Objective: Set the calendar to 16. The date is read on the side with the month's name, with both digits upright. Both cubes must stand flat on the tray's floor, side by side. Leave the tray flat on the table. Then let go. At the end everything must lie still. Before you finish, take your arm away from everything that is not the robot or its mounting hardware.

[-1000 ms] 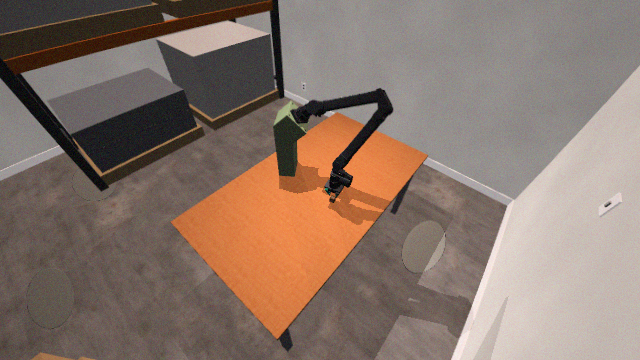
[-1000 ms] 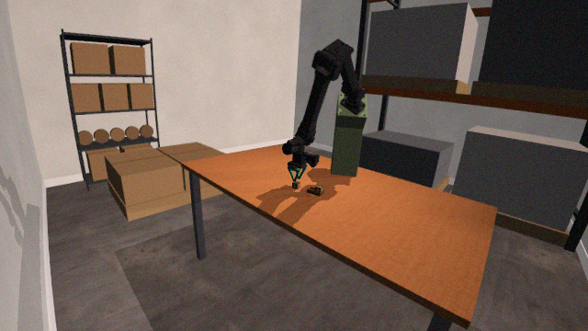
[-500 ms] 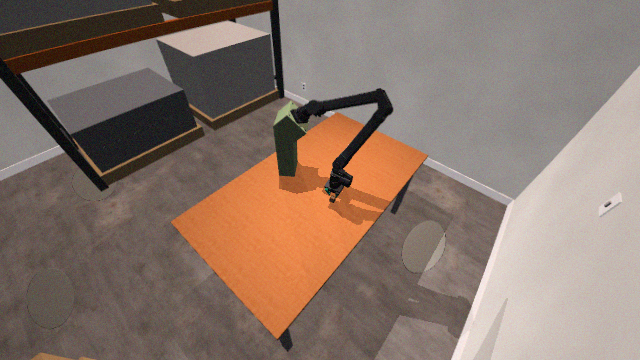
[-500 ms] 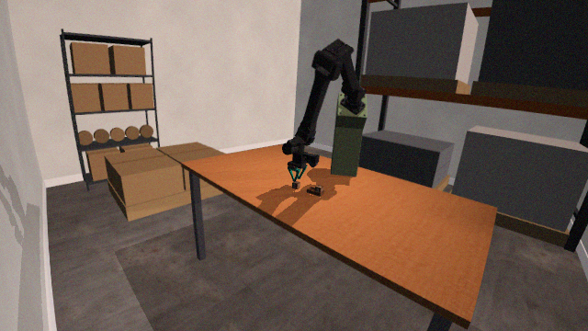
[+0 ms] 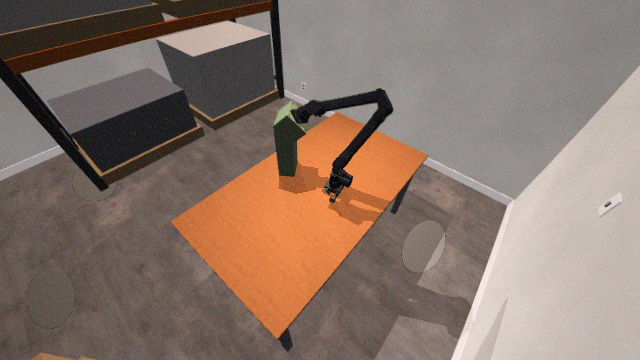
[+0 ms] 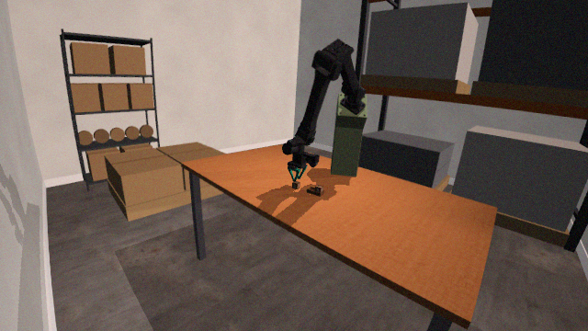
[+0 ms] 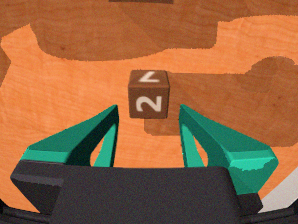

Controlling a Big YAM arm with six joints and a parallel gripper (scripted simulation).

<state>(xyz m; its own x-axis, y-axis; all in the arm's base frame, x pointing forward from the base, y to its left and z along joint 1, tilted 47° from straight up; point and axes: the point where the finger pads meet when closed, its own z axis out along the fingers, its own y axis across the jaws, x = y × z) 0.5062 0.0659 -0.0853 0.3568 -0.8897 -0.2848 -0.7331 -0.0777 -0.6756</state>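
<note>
My gripper is now 40 mm above the brown calendar cube. Round my hand: dark calendar tray 100 mm to the left, 50 mm behind, 40 mm below.
</note>
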